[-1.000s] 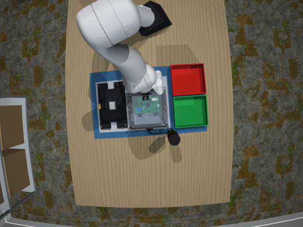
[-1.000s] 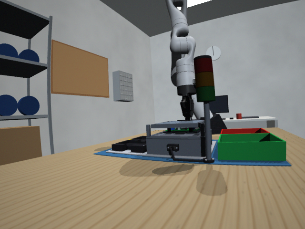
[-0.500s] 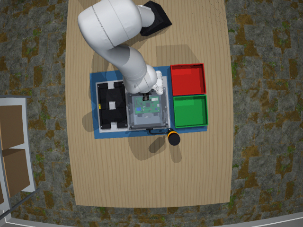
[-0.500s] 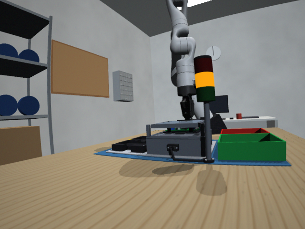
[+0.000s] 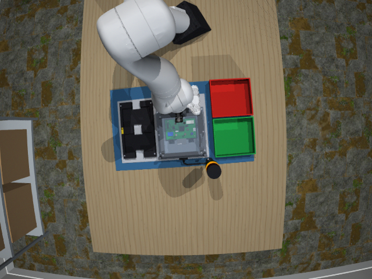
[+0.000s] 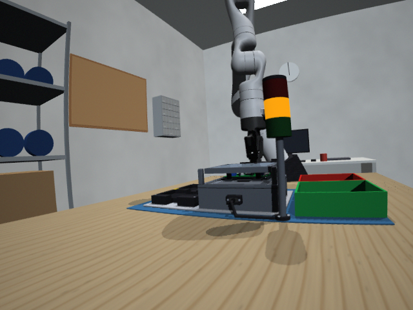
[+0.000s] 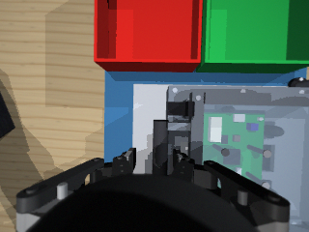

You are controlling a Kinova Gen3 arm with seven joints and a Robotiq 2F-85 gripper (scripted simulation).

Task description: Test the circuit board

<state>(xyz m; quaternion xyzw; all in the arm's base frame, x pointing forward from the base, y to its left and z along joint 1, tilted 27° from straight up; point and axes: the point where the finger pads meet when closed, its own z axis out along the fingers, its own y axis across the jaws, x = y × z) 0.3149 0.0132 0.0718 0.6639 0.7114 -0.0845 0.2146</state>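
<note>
Right now the black hook is 30 mm ahead of my hand, 60 mm to the left of it and 10 mm above it. Round my hand: green circuit board 90 mm ahead, 10 mm below; clear lid 90 mm ahead, 10 mm above; red bin 20 mm behind, 200 mm to the left, 70 mm below.
</note>
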